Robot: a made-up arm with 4 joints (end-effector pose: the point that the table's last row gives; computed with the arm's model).
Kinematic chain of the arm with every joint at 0, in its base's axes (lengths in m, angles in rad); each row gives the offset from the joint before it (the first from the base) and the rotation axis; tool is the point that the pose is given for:
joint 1: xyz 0 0 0.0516 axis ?
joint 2: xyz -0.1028 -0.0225 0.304 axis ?
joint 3: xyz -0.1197 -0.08 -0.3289 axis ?
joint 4: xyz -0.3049 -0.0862 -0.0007 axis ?
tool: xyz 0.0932 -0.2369 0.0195
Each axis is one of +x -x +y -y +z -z.
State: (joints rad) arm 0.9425 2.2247 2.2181 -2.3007
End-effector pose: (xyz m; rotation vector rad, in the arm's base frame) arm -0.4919 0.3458 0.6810 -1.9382 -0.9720 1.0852
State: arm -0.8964 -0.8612 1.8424 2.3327
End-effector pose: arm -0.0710 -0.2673 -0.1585 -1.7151 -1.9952 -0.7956
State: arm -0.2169 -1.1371 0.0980 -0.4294
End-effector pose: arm 0.1436 -0.3910 -0.1787 0.5184 -1.1349 0.2099
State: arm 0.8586 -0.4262 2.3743 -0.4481
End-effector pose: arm 0.2932 0.0034 0.0911 -0.7012 1.2839 2.0198
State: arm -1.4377 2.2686 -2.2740 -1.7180
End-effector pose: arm -0.5135 -0.6763 0.2478 0.3906 0.6888 -0.9218
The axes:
joint 1: -x
joint 2: +y
joint 3: +z
joint 4: -x

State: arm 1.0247 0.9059 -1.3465 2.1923
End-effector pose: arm -0.2818 0.3112 0.1015 1.8381 -1.5787 0.7415
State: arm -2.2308 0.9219 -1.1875 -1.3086
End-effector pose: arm -0.7571 -0.2177 -0.0774 2.3002 1.6377 -0.8430
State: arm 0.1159 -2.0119 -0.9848 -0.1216
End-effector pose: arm 0.4200 -0.1055 0.0545 0.9816 -1.8842 -0.3996
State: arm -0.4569 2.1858 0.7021 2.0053
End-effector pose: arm -0.0293 -0.4673 0.5140 -0.2003 0.3083 2.0092
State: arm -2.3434 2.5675 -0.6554 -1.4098
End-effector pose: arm -0.0922 -0.6396 -0.6936 0.9672 2.3641 0.9082
